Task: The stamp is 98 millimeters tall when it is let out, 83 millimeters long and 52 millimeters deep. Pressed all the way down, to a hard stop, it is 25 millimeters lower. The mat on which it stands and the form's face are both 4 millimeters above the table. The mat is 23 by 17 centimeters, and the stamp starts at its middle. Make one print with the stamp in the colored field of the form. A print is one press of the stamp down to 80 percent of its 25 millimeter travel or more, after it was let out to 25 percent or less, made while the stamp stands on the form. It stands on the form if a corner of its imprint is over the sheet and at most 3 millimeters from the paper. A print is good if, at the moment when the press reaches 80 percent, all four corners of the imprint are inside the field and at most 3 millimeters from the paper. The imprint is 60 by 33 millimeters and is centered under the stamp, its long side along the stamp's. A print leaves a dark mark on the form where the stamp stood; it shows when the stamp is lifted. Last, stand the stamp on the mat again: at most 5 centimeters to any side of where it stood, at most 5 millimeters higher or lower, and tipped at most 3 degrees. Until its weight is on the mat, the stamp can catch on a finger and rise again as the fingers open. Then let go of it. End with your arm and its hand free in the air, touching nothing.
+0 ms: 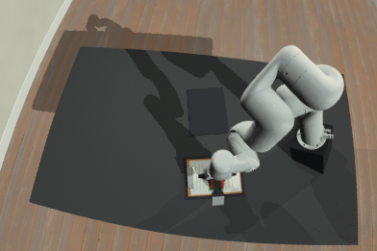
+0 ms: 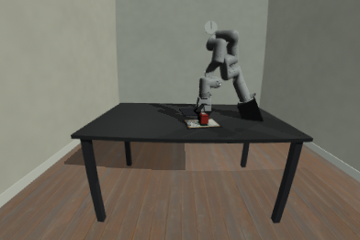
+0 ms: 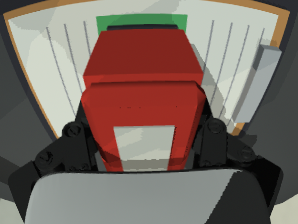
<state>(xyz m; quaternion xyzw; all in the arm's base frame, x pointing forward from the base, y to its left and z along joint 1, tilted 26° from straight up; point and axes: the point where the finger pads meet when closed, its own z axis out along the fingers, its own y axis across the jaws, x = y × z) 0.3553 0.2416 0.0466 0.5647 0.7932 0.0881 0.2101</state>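
Now: the red stamp right at my hand. From my hand the other things lie so: form 2 cm ahead, 4 cm below; dark mat 11 cm ahead, 30 cm to the right, 4 cm below.
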